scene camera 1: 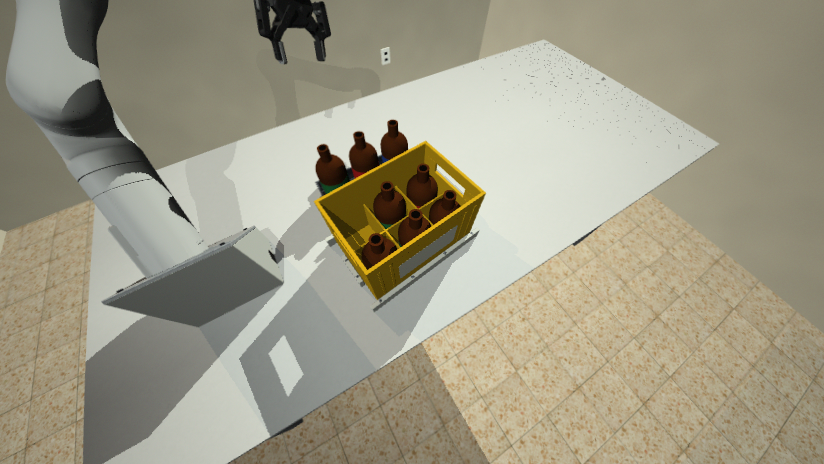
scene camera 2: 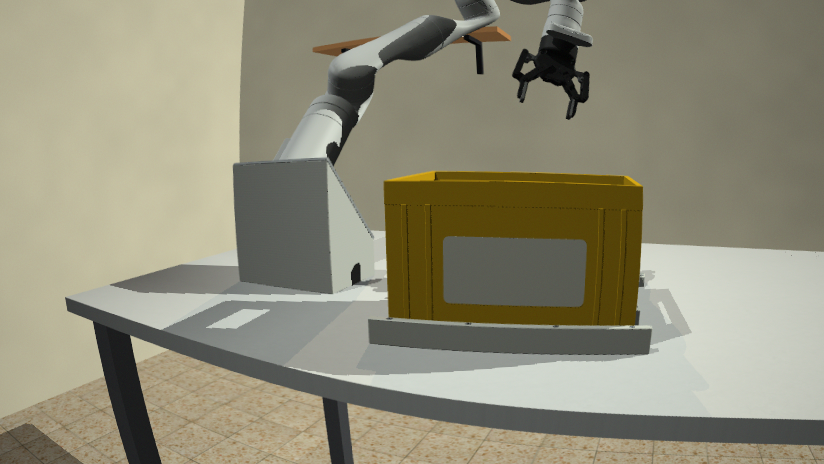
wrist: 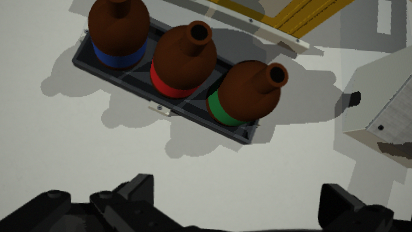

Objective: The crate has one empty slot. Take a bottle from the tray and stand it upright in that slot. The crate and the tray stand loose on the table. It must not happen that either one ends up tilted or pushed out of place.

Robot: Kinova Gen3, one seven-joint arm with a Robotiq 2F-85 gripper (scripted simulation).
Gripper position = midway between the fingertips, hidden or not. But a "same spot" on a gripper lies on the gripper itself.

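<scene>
You can see my gripper in the wrist view (237, 199), and scene camera 1 and scene camera 2 show it too. On my gripper, (scene camera 1: 276, 34) and (scene camera 2: 524, 75) are the same spot. There's also a white rail, and on that rail (scene camera 2: 442, 335) and (scene camera 1: 404, 287) are one and the same spot.
</scene>
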